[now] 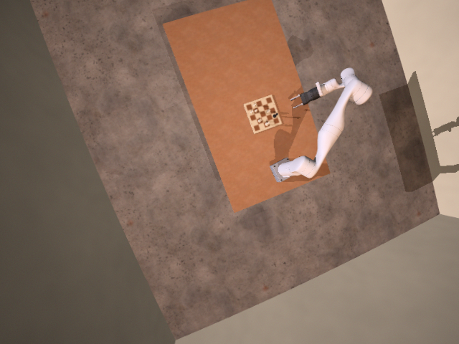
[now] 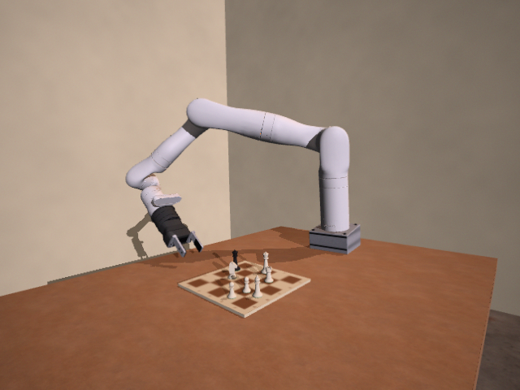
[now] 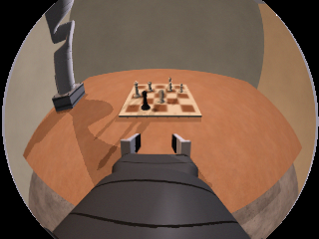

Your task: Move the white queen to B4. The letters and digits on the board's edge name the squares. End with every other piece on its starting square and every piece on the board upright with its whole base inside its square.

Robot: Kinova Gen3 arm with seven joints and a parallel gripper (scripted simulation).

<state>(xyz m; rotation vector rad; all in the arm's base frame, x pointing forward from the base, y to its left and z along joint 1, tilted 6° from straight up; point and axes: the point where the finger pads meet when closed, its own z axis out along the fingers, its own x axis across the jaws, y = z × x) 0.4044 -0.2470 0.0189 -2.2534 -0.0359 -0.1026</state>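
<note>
Right now the black piece is 15 cm to the left of my hand, 3 cm behind it and 1 cm below it. From my hand the other things lie so: chessboard 23 cm to the left, 4 cm below, 1 cm ahead; white piece 27 cm to the left, 3 cm behind, 2 cm below.
</note>
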